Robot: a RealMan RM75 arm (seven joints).
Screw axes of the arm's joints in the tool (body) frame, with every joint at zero. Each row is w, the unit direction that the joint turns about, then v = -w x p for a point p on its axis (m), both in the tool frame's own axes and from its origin. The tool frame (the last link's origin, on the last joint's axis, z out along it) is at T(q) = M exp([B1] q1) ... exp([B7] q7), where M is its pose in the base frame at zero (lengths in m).
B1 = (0, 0, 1, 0, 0, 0)
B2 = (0, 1, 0, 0.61, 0, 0)
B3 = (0, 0, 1, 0, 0, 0)
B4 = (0, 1, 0, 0.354, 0, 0)
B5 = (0, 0, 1, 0, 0, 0)
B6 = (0, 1, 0, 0.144, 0, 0)
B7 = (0, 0, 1, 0, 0, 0)
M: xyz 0 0 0.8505 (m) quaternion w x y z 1 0 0 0
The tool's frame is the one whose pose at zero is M.
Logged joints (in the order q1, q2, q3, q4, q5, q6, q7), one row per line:
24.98, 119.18, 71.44, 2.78, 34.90, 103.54, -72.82
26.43, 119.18, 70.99, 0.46, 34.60, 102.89, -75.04
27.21, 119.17, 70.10, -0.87, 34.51, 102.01, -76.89
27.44, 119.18, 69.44, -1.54, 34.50, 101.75, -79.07
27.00, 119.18, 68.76, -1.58, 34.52, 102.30, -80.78
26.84, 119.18, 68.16, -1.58, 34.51, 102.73, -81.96
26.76, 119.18, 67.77, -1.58, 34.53, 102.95, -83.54
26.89, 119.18, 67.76, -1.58, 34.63, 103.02, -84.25
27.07, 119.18, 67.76, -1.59, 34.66, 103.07, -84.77
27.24, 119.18, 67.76, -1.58, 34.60, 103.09, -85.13
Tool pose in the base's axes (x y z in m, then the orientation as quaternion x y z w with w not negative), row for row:
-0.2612, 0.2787, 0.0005, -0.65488, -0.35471, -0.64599, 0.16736
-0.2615, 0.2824, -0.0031, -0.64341, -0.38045, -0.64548, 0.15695
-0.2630, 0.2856, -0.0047, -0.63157, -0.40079, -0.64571, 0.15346
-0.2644, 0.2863, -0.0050, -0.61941, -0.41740, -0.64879, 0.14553
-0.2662, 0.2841, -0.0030, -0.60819, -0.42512, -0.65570, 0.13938
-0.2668, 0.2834, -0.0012, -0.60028, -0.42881, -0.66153, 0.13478
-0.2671, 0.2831, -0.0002, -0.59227, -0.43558, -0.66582, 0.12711
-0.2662, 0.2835, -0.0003, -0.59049, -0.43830, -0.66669, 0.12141
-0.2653, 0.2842, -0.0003, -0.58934, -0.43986, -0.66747, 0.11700
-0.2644, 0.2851, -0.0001, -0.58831, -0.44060, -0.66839, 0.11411
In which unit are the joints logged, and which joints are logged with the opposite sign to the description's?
The joints are logged in degrees. Opposite sign: q1, q2.
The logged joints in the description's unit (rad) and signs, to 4 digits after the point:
-0.4360, -2.0801, 1.2469, 0.0485, 0.6091, 1.8071, -1.2709
-0.4613, -2.0801, 1.2390, 0.0080, 0.6039, 1.7958, -1.3097
-0.4749, -2.0799, 1.2235, -0.0152, 0.6023, 1.7804, -1.3420
-0.4789, -2.0801, 1.2120, -0.0269, 0.6021, 1.7759, -1.3800
-0.4712, -2.0801, 1.2001, -0.0276, 0.6025, 1.7855, -1.4099
-0.4684, -2.0801, 1.1896, -0.0276, 0.6023, 1.7930, -1.4305
-0.4671, -2.0801, 1.1828, -0.0276, 0.6027, 1.7968, -1.4580
-0.4693, -2.0801, 1.1826, -0.0276, 0.6044, 1.7980, -1.4704
-0.4725, -2.0801, 1.1826, -0.0278, 0.6049, 1.7989, -1.4795
-0.4754, -2.0801, 1.1826, -0.0276, 0.6039, 1.7993, -1.4858

